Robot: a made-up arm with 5 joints.
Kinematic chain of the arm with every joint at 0, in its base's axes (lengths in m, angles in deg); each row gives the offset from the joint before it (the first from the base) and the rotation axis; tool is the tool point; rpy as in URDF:
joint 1: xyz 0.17 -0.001 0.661 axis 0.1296 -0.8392 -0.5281
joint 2: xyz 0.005 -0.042 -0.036 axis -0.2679 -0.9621 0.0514
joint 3: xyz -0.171 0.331 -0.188 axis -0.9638 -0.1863 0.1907
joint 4: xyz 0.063 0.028 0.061 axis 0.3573 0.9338 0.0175
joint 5: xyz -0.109 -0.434 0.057 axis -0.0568 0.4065 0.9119
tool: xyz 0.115 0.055 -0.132 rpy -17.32 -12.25 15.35
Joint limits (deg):
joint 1: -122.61..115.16
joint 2: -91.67..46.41
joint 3: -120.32..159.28
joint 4: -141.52..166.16
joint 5: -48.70..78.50
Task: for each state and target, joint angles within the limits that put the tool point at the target. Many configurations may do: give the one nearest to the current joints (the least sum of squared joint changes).
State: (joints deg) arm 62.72 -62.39 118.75 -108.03 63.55
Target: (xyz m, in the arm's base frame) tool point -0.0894 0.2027 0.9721
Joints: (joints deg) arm 115.16 -78.75 83.64 -138.31 40.11
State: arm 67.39 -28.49 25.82 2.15 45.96
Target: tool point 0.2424 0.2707 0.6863
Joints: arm 99.96 10.33 83.88 -8.23 36.05
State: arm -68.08 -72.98 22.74 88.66 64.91
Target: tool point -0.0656 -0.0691 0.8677
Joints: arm -41.43 -33.27 11.41 75.72 49.21
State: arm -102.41 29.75 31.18 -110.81 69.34
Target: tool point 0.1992 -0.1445 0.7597
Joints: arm -121.22 23.61 14.24 -128.34 65.06
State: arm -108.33 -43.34 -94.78 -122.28 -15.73
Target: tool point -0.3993 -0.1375 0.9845
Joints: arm -67.48 -25.85 -115.91 -113.15 -7.88
